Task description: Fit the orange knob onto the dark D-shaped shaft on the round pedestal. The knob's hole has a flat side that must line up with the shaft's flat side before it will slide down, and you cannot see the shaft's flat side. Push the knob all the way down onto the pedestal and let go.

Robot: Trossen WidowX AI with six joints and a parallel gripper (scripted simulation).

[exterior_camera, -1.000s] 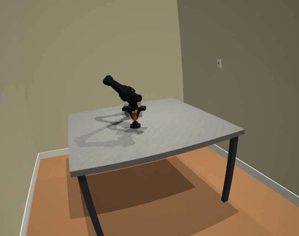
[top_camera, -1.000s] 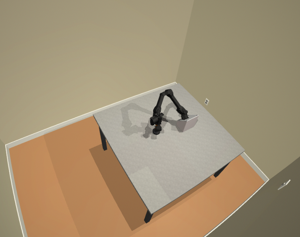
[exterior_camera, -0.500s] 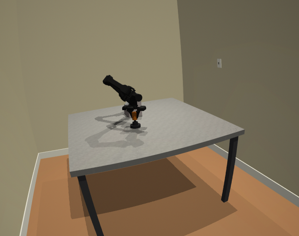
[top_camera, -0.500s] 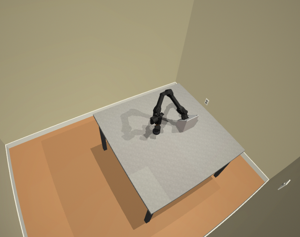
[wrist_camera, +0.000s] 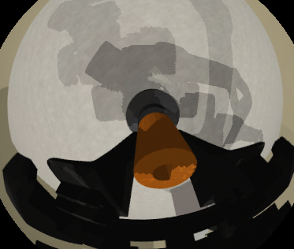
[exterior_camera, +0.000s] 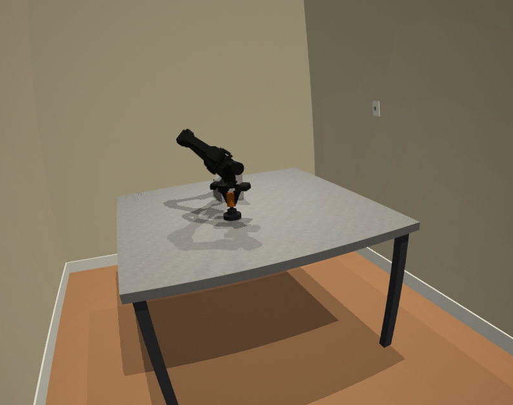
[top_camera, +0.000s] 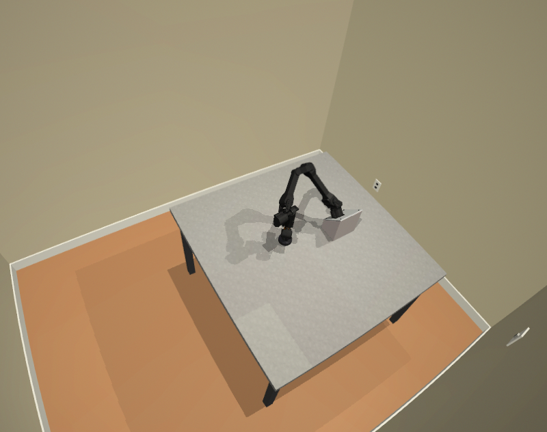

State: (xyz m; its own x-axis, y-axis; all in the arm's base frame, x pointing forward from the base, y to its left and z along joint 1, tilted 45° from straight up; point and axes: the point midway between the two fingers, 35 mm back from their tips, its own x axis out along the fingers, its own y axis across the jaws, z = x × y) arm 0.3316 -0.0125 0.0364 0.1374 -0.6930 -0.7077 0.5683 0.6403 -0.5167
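The orange knob lies 20 mm above my gripper tip. Also, from my gripper tip: dark round pedestal 40 mm below.
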